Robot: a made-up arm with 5 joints.
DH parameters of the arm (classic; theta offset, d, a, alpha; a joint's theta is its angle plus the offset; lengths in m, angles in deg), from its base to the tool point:
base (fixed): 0 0 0 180
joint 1: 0 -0.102 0.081 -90
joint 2: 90 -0.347 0.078 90
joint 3: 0 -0.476 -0.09 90
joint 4: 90 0.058 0.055 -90
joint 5: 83.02 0 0.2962 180
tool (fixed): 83.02 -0.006 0 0
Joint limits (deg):
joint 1: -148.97..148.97
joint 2: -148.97..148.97
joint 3: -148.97..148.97
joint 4: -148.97..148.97
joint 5: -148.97..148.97
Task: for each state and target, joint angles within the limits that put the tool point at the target. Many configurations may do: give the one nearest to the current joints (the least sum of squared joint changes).
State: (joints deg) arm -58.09 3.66 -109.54 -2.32 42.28
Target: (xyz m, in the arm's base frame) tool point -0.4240 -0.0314 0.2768
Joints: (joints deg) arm -35.55 17.31 -83.39 2.05 -2.58
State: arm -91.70 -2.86 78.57 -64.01 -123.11
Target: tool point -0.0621 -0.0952 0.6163
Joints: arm -110.99 -45.22 105.41 -89.81 -121.12
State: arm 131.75 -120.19 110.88 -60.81 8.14
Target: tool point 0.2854 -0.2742 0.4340
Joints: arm 120.82 -112.06 112.12 -39.35 -24.28
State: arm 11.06 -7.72 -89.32 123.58 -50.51
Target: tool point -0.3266 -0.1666 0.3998
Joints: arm -17.08 -19.60 -87.04 96.19 -56.27
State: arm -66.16 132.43 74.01 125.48 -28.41
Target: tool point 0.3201 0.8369 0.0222
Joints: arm -31.10 148.97 47.08 108.35 -49.85
